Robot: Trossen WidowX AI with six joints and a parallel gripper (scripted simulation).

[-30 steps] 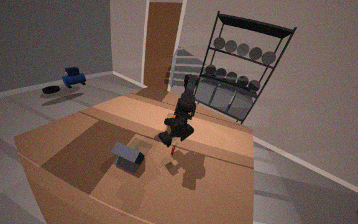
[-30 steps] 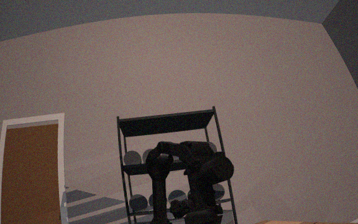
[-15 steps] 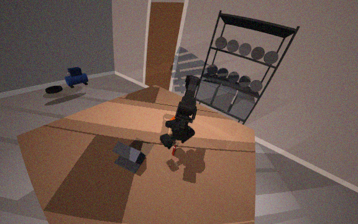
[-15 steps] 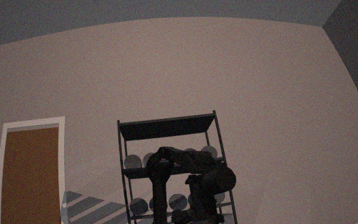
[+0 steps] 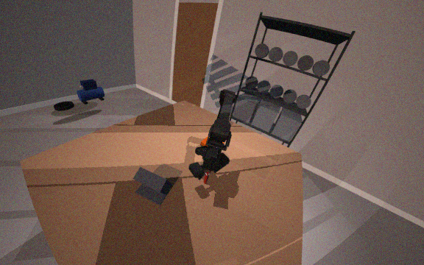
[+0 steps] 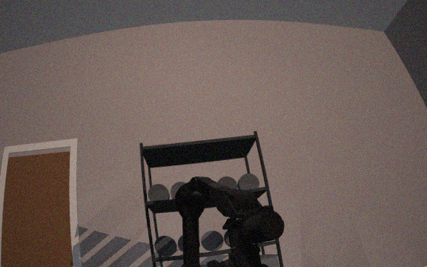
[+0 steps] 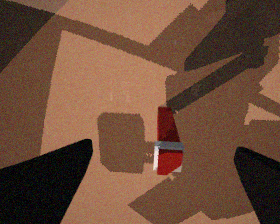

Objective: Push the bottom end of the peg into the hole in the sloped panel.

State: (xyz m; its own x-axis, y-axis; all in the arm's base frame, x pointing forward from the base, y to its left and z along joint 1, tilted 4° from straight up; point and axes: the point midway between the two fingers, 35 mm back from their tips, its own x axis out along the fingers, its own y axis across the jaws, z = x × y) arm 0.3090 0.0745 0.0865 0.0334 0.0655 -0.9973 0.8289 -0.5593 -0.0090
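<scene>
My gripper tip is now 1 cm above the red peg. From my gripper tip the other things lie so: dark grey sloped panel: 14 cm ahead, 19 cm to the right, 1 cm below.
</scene>
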